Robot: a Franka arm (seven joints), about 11 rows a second.
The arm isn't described. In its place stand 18 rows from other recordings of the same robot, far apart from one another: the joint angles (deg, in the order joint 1, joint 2, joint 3, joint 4, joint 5, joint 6, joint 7), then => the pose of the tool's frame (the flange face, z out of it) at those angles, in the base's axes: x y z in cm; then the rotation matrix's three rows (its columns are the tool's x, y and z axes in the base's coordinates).
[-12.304 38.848 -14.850 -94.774 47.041 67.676 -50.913] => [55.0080 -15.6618 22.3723], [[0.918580 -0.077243 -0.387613], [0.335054 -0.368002 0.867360], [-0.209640 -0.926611 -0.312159]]
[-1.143 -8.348 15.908 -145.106 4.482 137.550 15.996] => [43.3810 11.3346 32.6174], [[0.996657 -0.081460 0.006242], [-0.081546 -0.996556 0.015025], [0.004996 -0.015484 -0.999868]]
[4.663 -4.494 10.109 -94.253 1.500 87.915 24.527] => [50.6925 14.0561 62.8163], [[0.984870 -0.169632 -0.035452], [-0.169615 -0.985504 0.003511], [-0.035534 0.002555 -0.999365]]
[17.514 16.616 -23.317 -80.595 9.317 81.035 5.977] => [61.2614 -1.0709 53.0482], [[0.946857 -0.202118 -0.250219], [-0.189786 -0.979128 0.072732], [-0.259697 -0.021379 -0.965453]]
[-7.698 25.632 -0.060 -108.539 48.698 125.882 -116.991] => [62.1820 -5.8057 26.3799], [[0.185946 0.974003 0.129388], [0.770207 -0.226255 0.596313], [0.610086 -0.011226 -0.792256]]
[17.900 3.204 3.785 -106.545 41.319 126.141 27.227] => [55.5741 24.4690 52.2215], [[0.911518 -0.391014 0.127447], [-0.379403 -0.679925 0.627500], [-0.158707 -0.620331 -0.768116]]
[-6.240 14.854 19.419 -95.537 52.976 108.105 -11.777] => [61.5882 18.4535 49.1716], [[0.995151 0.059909 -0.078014], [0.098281 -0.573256 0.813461], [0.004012 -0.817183 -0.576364]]
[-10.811 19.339 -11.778 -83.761 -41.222 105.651 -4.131] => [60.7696 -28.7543 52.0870], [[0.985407 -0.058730 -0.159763], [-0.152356 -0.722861 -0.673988], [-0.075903 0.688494 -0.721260]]
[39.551 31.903 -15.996 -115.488 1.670 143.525 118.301] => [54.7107 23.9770 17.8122], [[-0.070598 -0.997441 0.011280], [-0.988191 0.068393 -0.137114], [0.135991 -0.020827 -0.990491]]
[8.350 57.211 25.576 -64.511 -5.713 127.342 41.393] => [71.0441 33.2189 24.7734], [[0.957389 -0.287689 0.025331], [-0.280476 -0.905297 0.319015], [-0.068845 -0.312526 -0.947411]]
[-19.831 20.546 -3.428 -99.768 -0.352 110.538 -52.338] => [57.9620 -24.6437 35.7332], [[0.861289 0.480215 -0.166055], [0.492699 -0.869190 0.041902], [-0.124212 -0.117905 -0.985226]]
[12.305 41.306 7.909 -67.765 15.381 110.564 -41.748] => [70.9282 24.9821 37.1178], [[0.585835 0.807776 -0.065545], [0.776358 -0.536161 0.331360], [0.232522 -0.245009 -0.941225]]
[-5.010 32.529 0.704 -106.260 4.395 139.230 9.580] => [64.1536 -4.8514 21.4251], [[0.954701 -0.297259 0.013510], [-0.297543 -0.953078 0.055765], [-0.003701 -0.057259 -0.998353]]
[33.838 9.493 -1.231 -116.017 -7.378 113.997 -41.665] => [47.5190 29.4813 35.3233], [[0.197501 0.975264 -0.099263], [0.954581 -0.214373 -0.206927], [-0.223087 -0.053886 -0.973308]]
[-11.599 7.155 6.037 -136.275 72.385 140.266 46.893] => [49.6441 -4.7177 26.5979], [[-0.239276 -0.900803 0.362354], [-0.692898 0.419850 0.586189], [-0.680176 -0.110814 -0.724625]]
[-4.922 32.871 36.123 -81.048 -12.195 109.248 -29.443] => [64.5153 27.3432 41.6351], [[0.504219 0.862662 -0.039721], [0.859554 -0.496906 0.119381], [0.083248 -0.094336 -0.992054]]
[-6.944 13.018 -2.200 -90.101 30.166 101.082 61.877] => [63.0405 -5.4394 51.6754], [[0.234905 -0.969383 0.071523], [-0.859872 -0.172928 0.480328], [-0.453254 -0.174332 -0.874168]]
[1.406 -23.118 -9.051 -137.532 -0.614 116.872 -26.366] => [42.4484 -6.0545 46.7074], [[0.940563 0.336701 0.044421], [0.334684 -0.941150 0.047162], [0.057687 -0.029492 -0.997899]]
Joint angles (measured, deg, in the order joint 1, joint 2, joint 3, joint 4, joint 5, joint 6, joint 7), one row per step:
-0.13, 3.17, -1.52, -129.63, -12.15, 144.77, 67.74
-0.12, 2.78, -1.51, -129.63, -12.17, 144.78, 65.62
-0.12, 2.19, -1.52, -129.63, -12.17, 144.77, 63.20
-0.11, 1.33, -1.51, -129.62, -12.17, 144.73, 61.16
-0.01, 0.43, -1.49, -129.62, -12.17, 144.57, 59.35
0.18, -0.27, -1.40, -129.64, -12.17, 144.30, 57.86
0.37, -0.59, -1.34, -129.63, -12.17, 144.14, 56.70
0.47, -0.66, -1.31, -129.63, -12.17, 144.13, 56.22
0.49, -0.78, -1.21, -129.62, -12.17, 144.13, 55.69
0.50, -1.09, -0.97, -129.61, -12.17, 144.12, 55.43
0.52, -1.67, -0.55, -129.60, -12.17, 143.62, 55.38
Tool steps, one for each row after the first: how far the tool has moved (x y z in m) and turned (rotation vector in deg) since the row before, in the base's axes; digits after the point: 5 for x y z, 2 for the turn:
-0.00016, 0.00020, 0.00373, -0.47, -0.13, 2.09
-0.00033, -0.00010, 0.00560, -0.55, -0.27, 2.33
-0.00057, 0.00017, 0.00818, -0.49, -0.57, 1.98
-0.00092, 0.00106, 0.00824, -0.47, -0.51, 1.83
-0.00106, 0.00253, 0.00596, -0.42, -0.22, 1.66
-0.00046, 0.00229, 0.00280, -0.32, -0.02, 1.33
-0.00007, 0.00122, 0.00064, -0.13, 0.00, 0.59
-0.00007, 0.00113, 0.00122, -0.14, -0.06, 0.63
-0.00029, 0.00236, 0.00299, -0.07, -0.28, 0.50
-0.00129, 0.00391, 0.00459, -0.08, -0.09, 0.40

